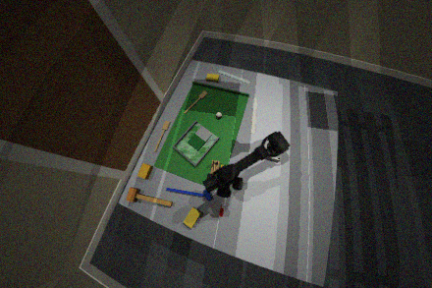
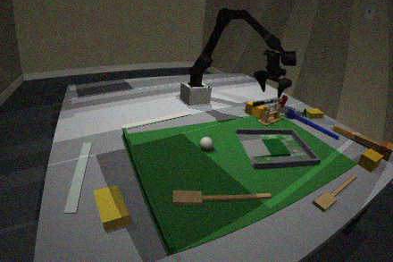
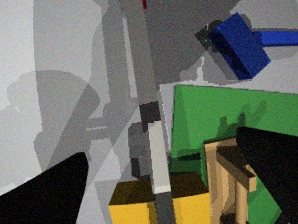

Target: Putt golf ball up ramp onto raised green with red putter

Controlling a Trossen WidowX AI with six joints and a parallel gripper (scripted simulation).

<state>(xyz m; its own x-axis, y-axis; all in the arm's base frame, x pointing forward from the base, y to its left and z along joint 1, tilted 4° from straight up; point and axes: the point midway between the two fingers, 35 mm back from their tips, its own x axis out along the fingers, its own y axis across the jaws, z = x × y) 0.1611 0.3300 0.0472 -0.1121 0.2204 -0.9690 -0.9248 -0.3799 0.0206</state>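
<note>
The red putter is 20 mm behind my gripper tip, 20 mm to the left of it and 40 mm below it. Round my gripper tip: blue putter 170 mm ahead, 140 mm to the left, 70 mm below; then white golf ball 270 mm ahead, 400 mm to the right, 60 mm below.
</note>
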